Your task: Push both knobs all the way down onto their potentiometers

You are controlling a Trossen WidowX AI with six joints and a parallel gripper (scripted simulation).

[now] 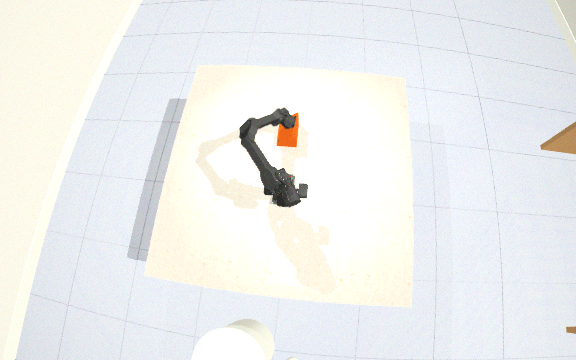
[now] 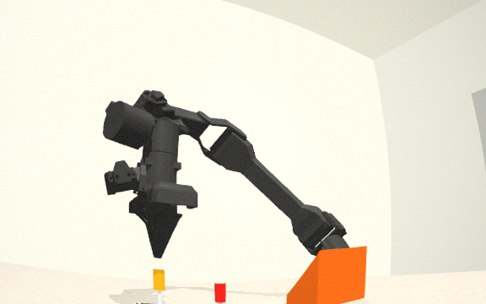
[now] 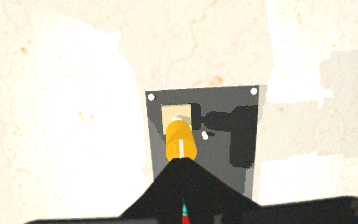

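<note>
The yellow knob is 3 cm below my gripper tip. Round my gripper tip: red knob 10 cm behind, 1 cm to the right, 5 cm below.
</note>
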